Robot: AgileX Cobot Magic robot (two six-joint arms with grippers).
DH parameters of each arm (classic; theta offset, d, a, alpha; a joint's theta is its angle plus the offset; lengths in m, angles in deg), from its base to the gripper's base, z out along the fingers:
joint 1: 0 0.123 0 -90
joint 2: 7.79 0 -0.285 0
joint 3: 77.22 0 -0.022 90
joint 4: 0 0.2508 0 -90
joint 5: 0 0 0.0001 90
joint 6: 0 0.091 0 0
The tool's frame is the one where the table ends.
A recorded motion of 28 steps. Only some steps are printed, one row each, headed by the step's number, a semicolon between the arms.
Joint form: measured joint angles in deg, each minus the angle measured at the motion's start. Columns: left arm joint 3, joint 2, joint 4, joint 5, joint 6, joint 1; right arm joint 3, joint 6, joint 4, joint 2, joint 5, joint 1.
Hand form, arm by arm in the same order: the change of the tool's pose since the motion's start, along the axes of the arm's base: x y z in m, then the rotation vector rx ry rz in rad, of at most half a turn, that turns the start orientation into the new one. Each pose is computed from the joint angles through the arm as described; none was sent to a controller.
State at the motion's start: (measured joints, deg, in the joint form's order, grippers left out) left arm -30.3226 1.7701 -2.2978 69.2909 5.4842 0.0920; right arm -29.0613 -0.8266 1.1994 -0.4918 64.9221 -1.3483
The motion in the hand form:
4: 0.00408 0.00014 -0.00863 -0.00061 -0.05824 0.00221; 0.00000 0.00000 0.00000 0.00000 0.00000 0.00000
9: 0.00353 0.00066 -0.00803 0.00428 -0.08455 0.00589; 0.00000 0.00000 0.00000 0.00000 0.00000 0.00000
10: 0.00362 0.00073 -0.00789 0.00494 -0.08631 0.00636; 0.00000 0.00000 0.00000 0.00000 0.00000 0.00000
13: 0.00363 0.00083 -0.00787 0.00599 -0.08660 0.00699; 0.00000 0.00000 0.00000 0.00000 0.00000 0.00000
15: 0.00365 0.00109 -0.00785 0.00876 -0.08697 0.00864; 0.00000 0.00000 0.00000 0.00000 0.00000 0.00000
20: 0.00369 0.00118 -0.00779 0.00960 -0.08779 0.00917; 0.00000 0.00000 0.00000 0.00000 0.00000 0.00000
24: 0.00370 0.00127 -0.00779 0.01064 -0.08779 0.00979; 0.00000 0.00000 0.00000 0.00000 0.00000 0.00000
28: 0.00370 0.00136 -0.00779 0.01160 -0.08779 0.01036; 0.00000 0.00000 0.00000 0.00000 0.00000 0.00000
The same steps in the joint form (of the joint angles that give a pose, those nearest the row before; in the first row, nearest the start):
4: 2.93 -1.98 0.02 -4.29 0.04 0.00; 0.00 0.00 0.00 0.00 0.00 0.00
9: 3.06 -2.63 0.37 -5.27 0.05 0.00; 0.00 0.00 0.00 0.00 0.00 0.00
10: 3.06 -2.63 0.41 -5.38 0.05 0.00; 0.00 0.00 0.00 0.00 0.00 0.00
13: 3.06 -2.63 0.48 -5.39 0.05 0.00; 0.00 0.00 0.00 0.00 0.00 0.00
15: 3.06 -2.63 0.66 -5.41 0.05 0.00; 0.00 0.00 0.00 0.00 0.00 0.00
20: 3.06 -2.63 0.73 -5.46 0.04 0.00; 0.00 0.00 0.00 0.00 0.00 0.00
24: 3.06 -2.63 0.79 -5.46 0.05 0.00; 0.00 0.00 0.00 0.00 0.00 0.00
28: 3.06 -2.63 0.85 -5.46 0.05 0.00; 0.00 0.00 0.00 0.00 0.00 0.00

